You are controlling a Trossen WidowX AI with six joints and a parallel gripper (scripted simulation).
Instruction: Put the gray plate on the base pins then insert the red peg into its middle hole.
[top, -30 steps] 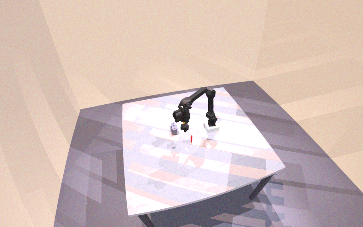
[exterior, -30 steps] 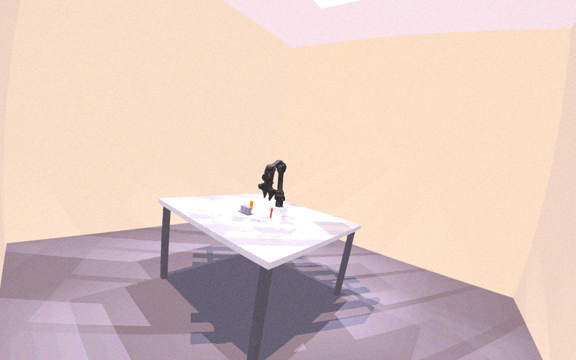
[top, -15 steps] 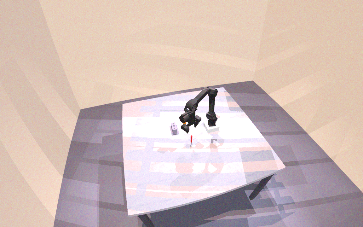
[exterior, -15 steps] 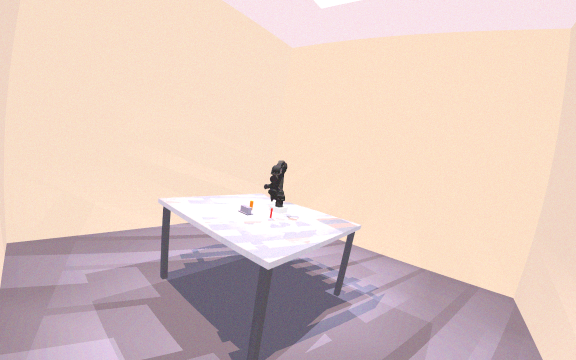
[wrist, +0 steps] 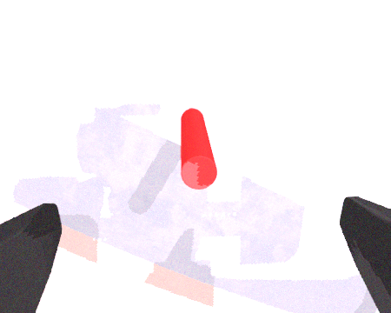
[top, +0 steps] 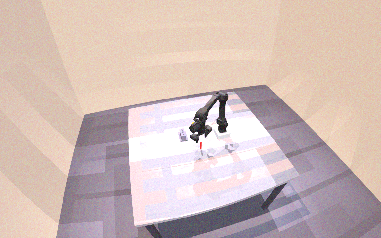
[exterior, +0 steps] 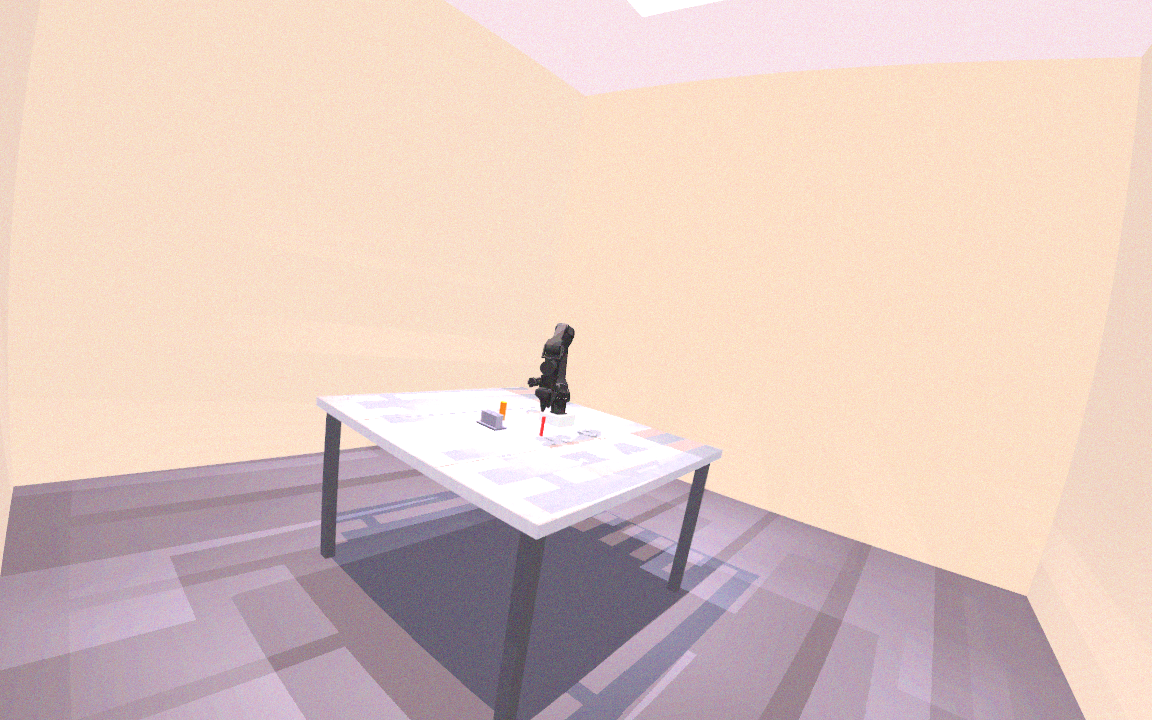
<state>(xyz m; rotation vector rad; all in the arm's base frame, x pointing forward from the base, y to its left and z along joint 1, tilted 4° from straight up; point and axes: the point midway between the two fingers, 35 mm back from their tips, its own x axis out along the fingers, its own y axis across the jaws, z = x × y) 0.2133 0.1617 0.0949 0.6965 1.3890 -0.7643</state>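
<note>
Now: gripper tip 7 cm above the red peg. The rest, counted from my gripper tip: orange cylinder (24 cm to the right, 7 cm below, 3 cm ahead); gray plate (16 cm to the right, 14 cm ahead, 6 cm below); base (16 cm to the right, 14 cm ahead, 10 cm below).
</note>
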